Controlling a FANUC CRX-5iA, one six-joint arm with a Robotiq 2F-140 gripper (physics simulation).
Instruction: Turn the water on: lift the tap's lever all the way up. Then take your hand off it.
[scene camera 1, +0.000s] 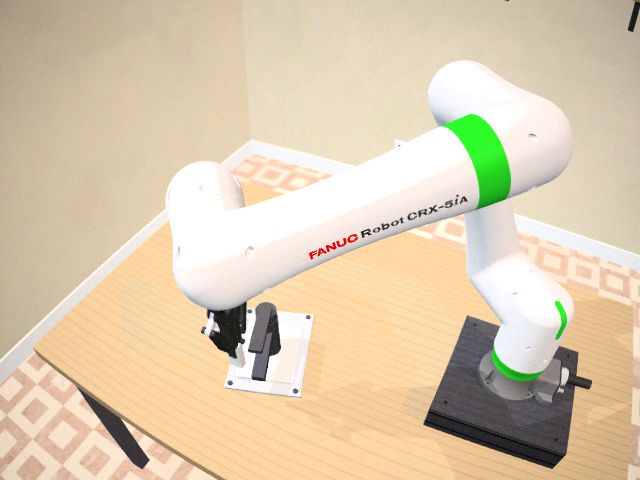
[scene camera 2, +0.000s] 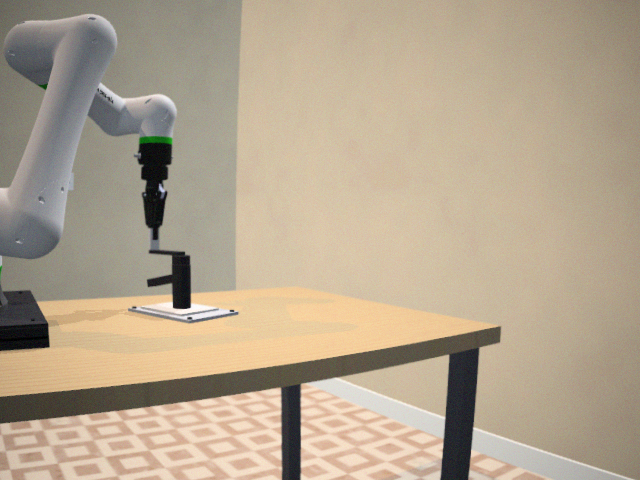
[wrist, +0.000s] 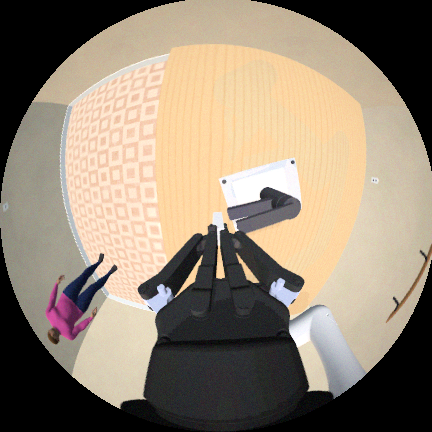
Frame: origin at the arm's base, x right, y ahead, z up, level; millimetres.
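Seen in the pictures: gripper, between the fingertips: (scene camera 1: 238, 363) (wrist: 217, 218); arm's base, origin of its link: (scene camera 1: 509, 376).
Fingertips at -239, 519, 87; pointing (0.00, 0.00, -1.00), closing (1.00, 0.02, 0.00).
Observation:
Offsets run from my fingertips to a thing's top centre, as dx, dy, dz. "spot": to the spot under its first point. Level surfaces: height alone.
The black tap @[spot: +137, -5, -75] (scene camera 1: 275, 338) (scene camera 2: 181, 284) (wrist: 270, 193) stands upright on a white plate (scene camera 1: 304, 351) (scene camera 2: 206, 315) (wrist: 296, 182). Its flat lever @[+91, +0, +9] (scene camera 1: 261, 330) (scene camera 2: 166, 252) (wrist: 265, 218) sits on top and lies about level in scene camera 2's view, above the spout @[+79, -4, -48] (scene camera 1: 261, 361) (scene camera 2: 159, 281) (wrist: 245, 210). My gripper (scene camera 1: 237, 356) (scene camera 2: 154, 240) (wrist: 217, 218) is shut and empty, pointing down. In the wrist view its pale fingertips are just left of the lever's free end, with a small gap. In scene camera 2's view they overlap the height just above that end; contact cannot be told.
The arm's dark base block (scene camera 1: 449, 382) (scene camera 2: 23, 322) stands on the wooden table @[dz -147] (scene camera 1: 361, 413) (scene camera 2: 403, 330) (wrist: 200, 125), on the side the spout and lever point to in scene camera 2's view. A person (wrist: 67, 310) in a pink top shows far off in the wrist view.

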